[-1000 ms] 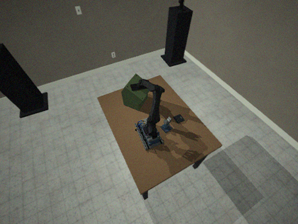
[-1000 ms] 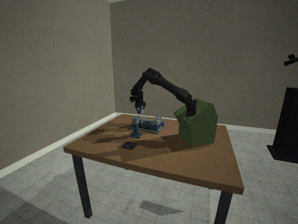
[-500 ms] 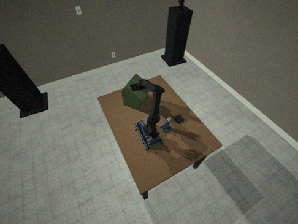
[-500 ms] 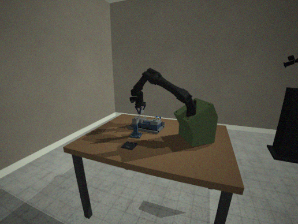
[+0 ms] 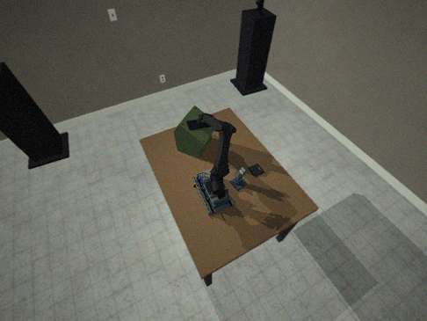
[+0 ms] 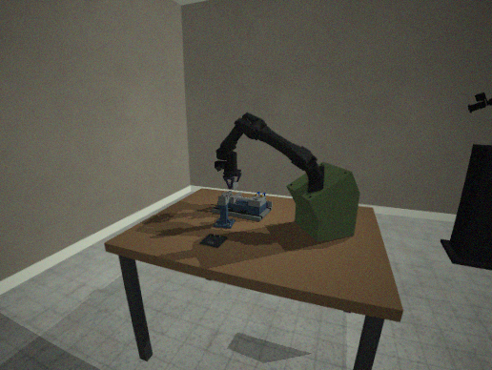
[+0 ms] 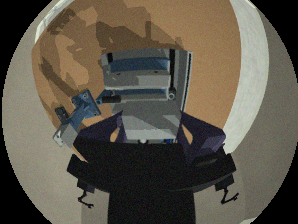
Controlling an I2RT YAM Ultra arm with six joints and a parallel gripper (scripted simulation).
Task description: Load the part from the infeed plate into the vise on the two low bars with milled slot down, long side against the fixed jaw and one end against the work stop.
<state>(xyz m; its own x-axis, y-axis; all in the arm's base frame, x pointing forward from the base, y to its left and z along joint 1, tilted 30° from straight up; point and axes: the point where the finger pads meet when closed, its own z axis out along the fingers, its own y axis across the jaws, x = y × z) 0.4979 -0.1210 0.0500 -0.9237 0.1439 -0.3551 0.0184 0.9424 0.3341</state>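
My gripper is now right at the part. Also, from my hand: vise (70 mm behind, 20 mm to the left, 100 mm below); infeed plate (110 mm behind, 400 mm to the left, 130 mm below).
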